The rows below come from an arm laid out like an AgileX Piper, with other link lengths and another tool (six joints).
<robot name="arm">
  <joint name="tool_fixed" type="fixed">
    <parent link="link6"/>
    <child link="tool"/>
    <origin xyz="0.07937 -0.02 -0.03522" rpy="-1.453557 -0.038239 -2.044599"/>
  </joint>
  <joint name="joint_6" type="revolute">
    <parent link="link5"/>
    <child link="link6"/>
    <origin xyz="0.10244 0 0.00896" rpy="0 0 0"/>
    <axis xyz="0.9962 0 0.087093"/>
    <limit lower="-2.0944" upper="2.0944"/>
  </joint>
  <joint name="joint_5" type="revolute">
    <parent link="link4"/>
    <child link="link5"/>
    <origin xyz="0 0 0" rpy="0 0 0"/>
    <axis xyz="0 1 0"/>
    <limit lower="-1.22" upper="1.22"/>
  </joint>
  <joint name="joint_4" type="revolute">
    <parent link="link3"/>
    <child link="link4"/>
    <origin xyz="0.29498 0 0.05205" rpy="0 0 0"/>
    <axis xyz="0.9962 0 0.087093"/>
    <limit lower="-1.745" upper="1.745"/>
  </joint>
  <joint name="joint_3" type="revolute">
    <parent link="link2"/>
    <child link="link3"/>
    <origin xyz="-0.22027 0 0.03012" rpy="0 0 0"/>
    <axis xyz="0 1 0"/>
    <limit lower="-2.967" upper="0"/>
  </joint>
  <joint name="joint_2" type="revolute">
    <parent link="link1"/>
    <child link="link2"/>
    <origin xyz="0 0 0" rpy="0 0 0"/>
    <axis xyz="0 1 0"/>
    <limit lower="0" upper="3.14"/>
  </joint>
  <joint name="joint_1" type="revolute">
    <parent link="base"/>
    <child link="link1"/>
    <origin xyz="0 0 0.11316" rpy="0 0 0"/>
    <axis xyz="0 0 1"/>
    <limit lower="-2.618" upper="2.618"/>
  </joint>
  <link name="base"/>
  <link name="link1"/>
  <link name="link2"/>
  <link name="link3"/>
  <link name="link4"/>
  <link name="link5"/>
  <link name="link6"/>
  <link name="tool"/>
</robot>
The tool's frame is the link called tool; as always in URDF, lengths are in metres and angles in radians.
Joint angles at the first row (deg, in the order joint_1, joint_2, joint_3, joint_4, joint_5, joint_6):
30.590, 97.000, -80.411, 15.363, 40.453, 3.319
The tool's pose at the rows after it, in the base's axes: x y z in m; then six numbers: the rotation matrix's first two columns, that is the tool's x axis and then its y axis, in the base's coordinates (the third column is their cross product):
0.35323 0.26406 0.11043 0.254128 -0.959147 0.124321 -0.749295 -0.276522 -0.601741
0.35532 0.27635 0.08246 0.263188 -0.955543 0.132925 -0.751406 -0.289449 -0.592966
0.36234 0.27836 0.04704 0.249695 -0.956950 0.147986 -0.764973 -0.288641 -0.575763
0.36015 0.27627 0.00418 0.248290 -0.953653 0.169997 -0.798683 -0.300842 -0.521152
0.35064 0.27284 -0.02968 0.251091 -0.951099 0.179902 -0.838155 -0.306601 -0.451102
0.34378 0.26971 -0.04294 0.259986 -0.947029 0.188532 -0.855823 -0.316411 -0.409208
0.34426 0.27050 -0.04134 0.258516 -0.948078 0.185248 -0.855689 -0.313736 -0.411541
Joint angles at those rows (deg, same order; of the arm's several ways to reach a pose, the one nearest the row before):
33.996, 99.748, -80.412, 15.553, 37.072, 3.563
35.406, 103.936, -80.412, 15.554, 33.467, 3.561
35.410, 109.001, -80.411, 15.496, 29.626, 3.562
35.410, 114.674, -80.426, 15.855, 27.744, 3.562
35.411, 119.023, -80.427, 17.091, 27.869, 3.564
35.410, 120.671, -80.426, 17.416, 28.904, 3.563
35.410, 120.537, -80.535, 17.570, 28.961, 3.561

